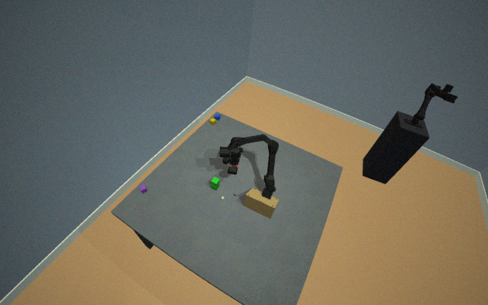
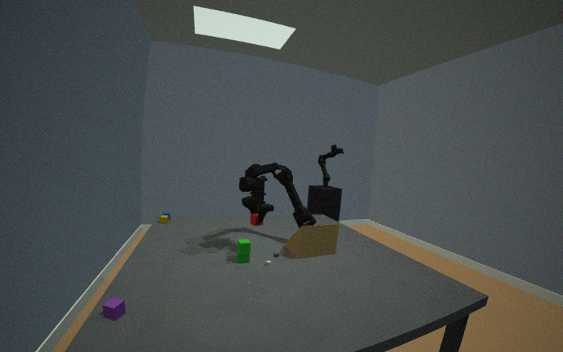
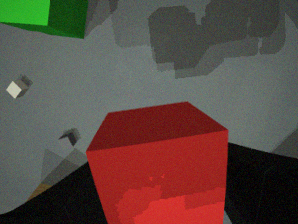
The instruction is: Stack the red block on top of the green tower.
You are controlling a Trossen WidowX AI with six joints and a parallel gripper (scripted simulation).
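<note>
The white cube is 17 cm to the left of my gripper tip and 13 cm below it. Also, from my gripper tip: red block (1 cm above); dark cube (13 cm below, 10 cm to the left, 6 cm behind); purple cube (54 cm ahead, 36 cm to the left, 12 cm below).
</note>
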